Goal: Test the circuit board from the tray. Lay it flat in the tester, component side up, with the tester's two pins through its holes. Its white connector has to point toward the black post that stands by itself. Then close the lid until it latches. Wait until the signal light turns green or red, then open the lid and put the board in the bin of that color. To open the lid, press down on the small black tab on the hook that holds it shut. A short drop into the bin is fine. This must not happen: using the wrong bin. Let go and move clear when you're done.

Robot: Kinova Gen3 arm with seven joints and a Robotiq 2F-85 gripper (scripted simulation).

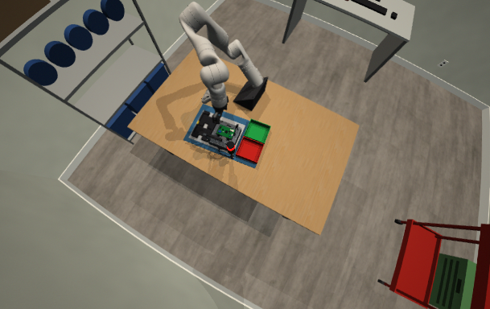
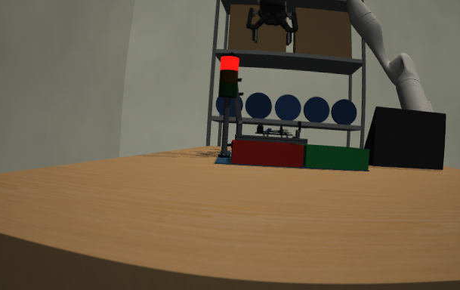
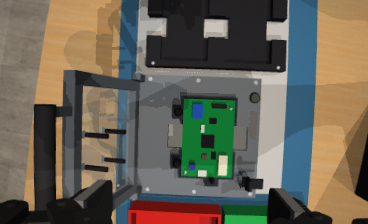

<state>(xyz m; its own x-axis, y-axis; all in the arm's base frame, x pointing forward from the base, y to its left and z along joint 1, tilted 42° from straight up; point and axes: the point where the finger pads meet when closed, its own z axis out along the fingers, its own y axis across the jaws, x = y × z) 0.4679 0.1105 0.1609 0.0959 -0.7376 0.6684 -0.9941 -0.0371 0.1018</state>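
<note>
The green circuit board lies 250 mm below my hand and 20 mm behind it. Round my hand: tester lid 140 mm below, 100 mm ahead, 10 mm to the left; then red bin 310 mm below, 200 mm to the left, 10 mm ahead; then green bin 310 mm below, 180 mm to the left, 140 mm behind.
</note>
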